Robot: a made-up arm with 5 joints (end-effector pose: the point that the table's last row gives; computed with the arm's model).
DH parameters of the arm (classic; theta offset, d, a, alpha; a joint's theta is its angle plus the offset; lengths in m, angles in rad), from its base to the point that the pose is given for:
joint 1: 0 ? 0 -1.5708
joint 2: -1.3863 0 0.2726 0
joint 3: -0.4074 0 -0.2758 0
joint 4: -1.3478 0 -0.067 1.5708
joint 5: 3.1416 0.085 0 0
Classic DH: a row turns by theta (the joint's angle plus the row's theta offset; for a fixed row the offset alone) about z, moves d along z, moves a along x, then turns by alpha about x.
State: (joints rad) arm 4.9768 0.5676 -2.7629 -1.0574 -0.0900
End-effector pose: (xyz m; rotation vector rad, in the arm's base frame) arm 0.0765 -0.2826 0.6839 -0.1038 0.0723 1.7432
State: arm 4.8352 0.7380 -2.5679 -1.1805 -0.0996
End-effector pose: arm 0.0498 -0.4033 0.5865 0.1143 -0.0913 1.5915
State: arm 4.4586 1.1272 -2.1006 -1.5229 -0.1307
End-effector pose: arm -0.1300 -0.5012 0.2782 0.4528 -0.5122 1.1429
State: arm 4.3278 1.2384 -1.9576 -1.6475 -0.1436
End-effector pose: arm -0.1892 -0.4675 0.1866 0.4996 -0.6372 0.9880
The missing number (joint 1, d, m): 0.201
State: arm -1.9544 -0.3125 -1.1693 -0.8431 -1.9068
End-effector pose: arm -0.0953 -0.2361 0.6152 0.8336 -0.0198 -0.6785
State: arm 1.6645 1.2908 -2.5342 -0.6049 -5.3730
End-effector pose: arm -0.0570 0.6064 0.2859 -1.2168 -0.4820 -0.4848
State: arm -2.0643 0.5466 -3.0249 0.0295 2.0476
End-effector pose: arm -0.1432 -0.2663 0.7616 -0.4950 -0.9390 2.9402
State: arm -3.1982 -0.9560 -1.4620 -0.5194 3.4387
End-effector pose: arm 0.1059 -0.0060 0.7352 0.2934 -0.0524 -2.8870
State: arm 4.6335 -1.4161 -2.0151 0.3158 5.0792
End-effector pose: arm 0.0360 0.4556 0.6188 0.0257 -0.0058 0.2879
